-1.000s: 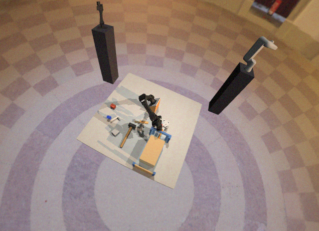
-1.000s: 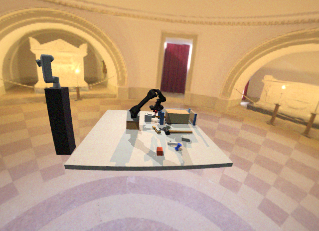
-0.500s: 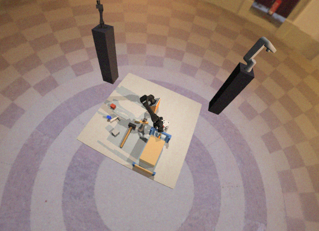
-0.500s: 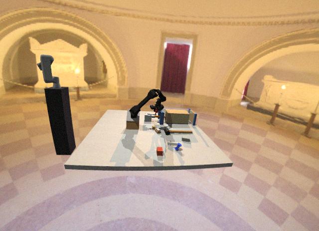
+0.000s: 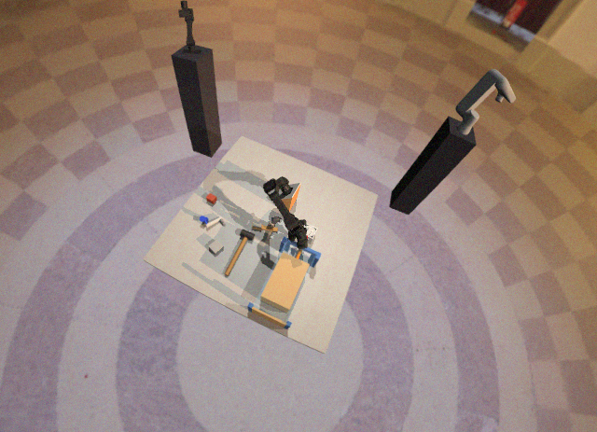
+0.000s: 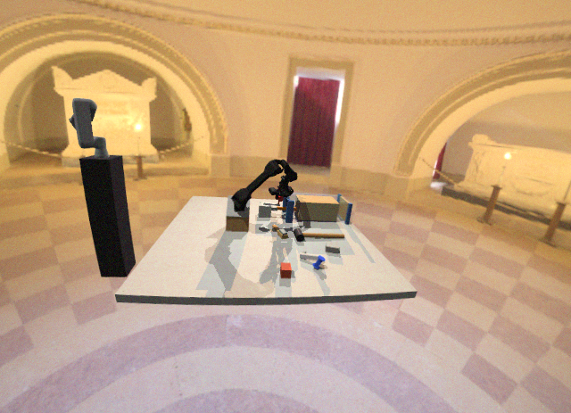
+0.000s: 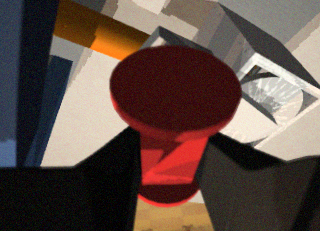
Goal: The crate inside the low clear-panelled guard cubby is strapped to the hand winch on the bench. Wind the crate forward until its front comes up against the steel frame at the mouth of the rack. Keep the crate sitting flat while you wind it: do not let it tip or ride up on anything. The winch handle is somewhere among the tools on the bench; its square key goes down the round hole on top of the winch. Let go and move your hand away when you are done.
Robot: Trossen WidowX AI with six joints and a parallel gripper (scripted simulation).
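The red-knobbed handle lies 3 cm below my gripper tip, 3 cm behind it and 1 cm to the right of it. Also, from my gripper tip: winch (11 cm behind, 10 cm below); then red knob (2 cm to the right, 1 cm ahead); then frame (7 cm ahead, 3 cm below).
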